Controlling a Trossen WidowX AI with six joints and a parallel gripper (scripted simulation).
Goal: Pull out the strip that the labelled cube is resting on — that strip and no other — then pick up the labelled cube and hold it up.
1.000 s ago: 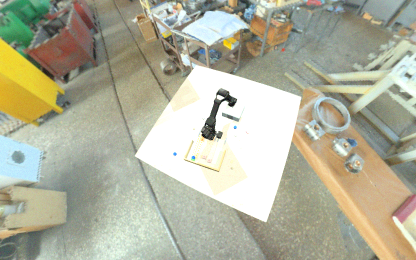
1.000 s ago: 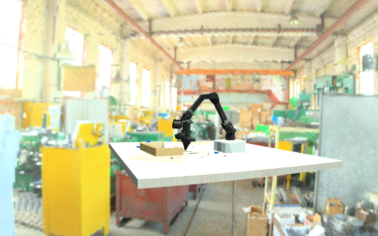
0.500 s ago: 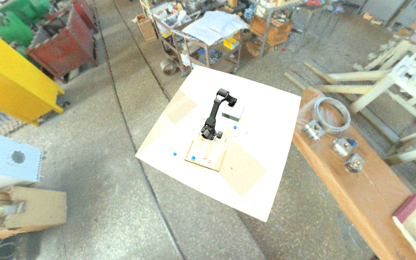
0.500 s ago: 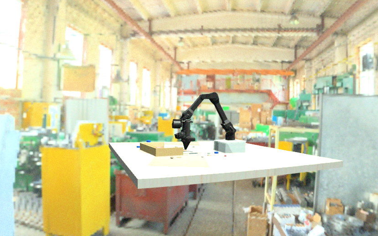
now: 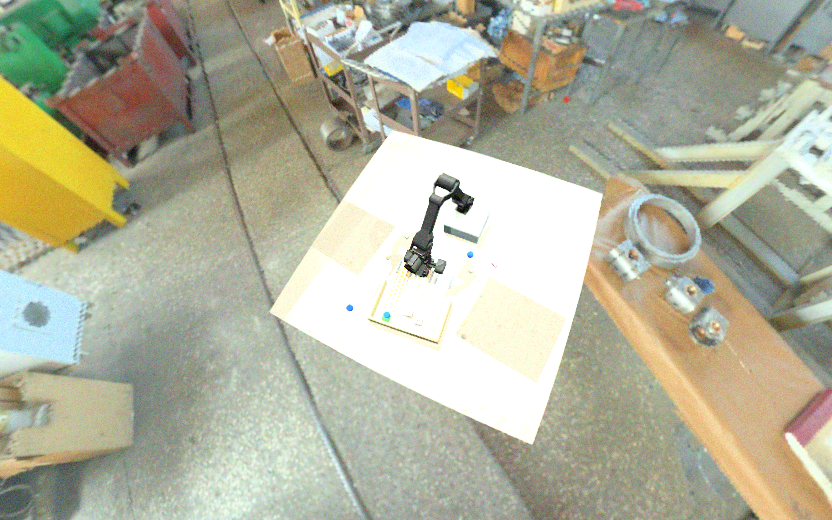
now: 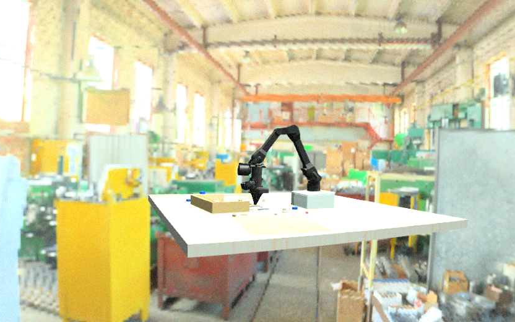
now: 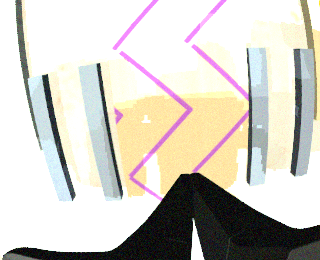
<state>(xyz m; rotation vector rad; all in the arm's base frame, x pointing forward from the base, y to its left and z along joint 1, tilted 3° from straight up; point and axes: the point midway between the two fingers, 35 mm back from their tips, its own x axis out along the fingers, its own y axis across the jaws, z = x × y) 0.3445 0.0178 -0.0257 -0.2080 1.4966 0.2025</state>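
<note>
My gripper tip is 160 mm short of the yellow-dotted strip and 40 mm to the left of it.
</note>
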